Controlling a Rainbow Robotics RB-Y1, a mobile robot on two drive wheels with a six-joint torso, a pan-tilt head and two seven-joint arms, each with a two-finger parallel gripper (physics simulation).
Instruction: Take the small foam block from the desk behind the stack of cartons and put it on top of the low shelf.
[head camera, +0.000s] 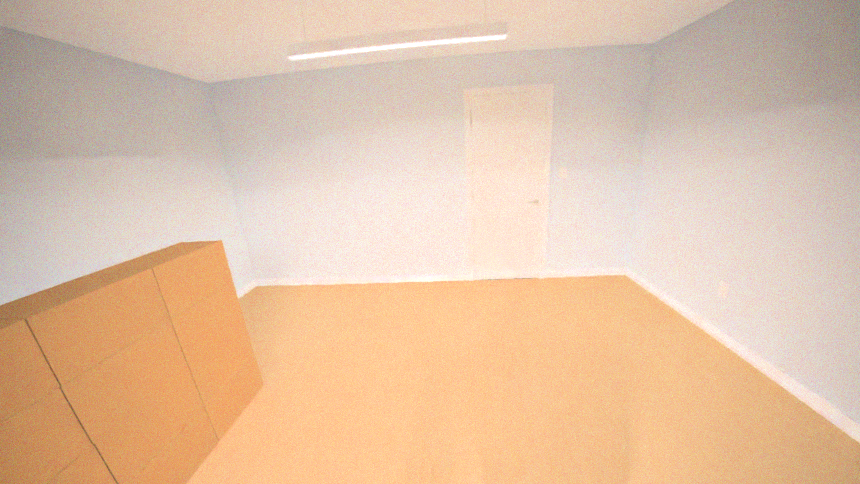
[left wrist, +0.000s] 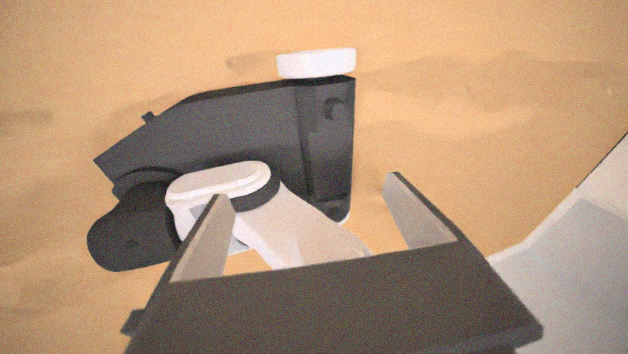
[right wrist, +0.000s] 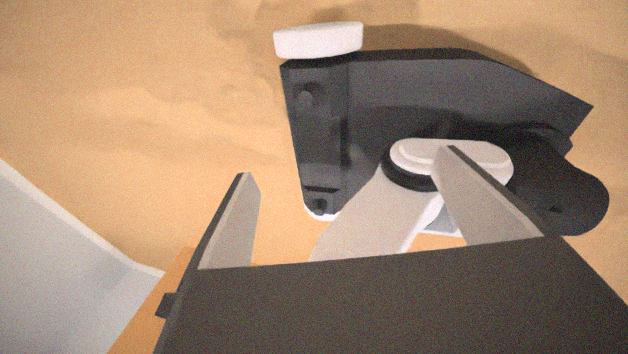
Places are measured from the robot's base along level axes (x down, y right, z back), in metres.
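Where they show: left gripper, fingertip midpoint: (left wrist: 309, 193); right gripper, fingertip midpoint: (right wrist: 342, 172).
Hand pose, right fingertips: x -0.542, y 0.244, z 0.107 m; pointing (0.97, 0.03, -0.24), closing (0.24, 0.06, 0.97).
Note:
After its pixels a point has its place.
The stack of cartons (head camera: 138, 337) @(x -0.816, y -1.327, z -0.864 m) stands at the lower left of the head view, a wide brown wall of boxes with dark seams between them. The foam block, the desk and the low shelf do not show in the head view. My left gripper (left wrist: 309, 193) @(x -0.538, y -0.221, z 0.136 m) is open, with no object between its fingers; my own base and arm parts show beyond them. My right gripper (right wrist: 342, 172) @(x -0.542, y 0.244, z 0.107 m) is open too, with no object between its fingers, and it also points down past my base. Neither gripper shows in the head view.
A closed door (head camera: 508, 183) @(x -1.137, y 0.807, z -3.055 m) is in the far wall (head camera: 355, 198) @(x -1.061, y -0.918, z -3.164 m). A side wall (head camera: 752, 210) @(x -1.022, y 2.155, z -1.706 m) runs along the right. The floor (head camera: 445, 373) @(x -0.001, y 0.007, z -1.530 m) stretches from the cartons' right end to that wall. A long lamp (head camera: 397, 46) @(x -2.078, y -0.156, z -1.658 m) hangs at the ceiling.

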